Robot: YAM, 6 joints.
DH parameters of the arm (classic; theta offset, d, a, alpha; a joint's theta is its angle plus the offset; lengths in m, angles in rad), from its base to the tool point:
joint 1: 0 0.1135 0.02 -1.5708
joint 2: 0 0 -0.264 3.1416
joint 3: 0.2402 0 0.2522 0
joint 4: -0.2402 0 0.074 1.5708
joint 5: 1.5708 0 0 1.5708
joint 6: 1.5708 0.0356 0 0
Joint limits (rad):
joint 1: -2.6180..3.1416
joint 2: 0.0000..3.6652
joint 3: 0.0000..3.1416
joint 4: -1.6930..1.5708
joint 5: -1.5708..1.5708
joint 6: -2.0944..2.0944
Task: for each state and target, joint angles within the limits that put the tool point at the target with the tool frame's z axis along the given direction. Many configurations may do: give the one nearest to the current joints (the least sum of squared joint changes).
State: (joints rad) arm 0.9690 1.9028 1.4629 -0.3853 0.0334 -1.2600
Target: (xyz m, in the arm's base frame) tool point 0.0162 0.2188 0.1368 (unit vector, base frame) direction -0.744 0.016 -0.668
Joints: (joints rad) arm 1.3776 1.6056 0.7574 -0.9107 -0.8231 -1.2600
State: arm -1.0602 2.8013 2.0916 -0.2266 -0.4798 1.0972
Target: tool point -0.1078 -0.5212 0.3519 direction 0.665 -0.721 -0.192
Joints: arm -1.8302 2.3452 2.4356 -0.4402 -0.9758 1.0972
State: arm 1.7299 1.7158 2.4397 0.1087 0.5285 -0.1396
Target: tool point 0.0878 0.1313 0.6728 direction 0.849 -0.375 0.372
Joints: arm 1.1920 1.5724 2.3046 0.9310 1.1879 -0.1396
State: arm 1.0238 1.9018 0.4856 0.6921 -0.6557 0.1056
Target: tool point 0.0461 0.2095 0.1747 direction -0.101 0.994 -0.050
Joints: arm 1.2928 1.2344 0.1866 0.9939 -0.3788 0.1056
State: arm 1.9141 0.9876 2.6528 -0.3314 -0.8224 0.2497
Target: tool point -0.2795 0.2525 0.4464 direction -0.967 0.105 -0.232
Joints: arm 2.3487 1.6736 1.8426 -0.4677 -0.6626 0.2497
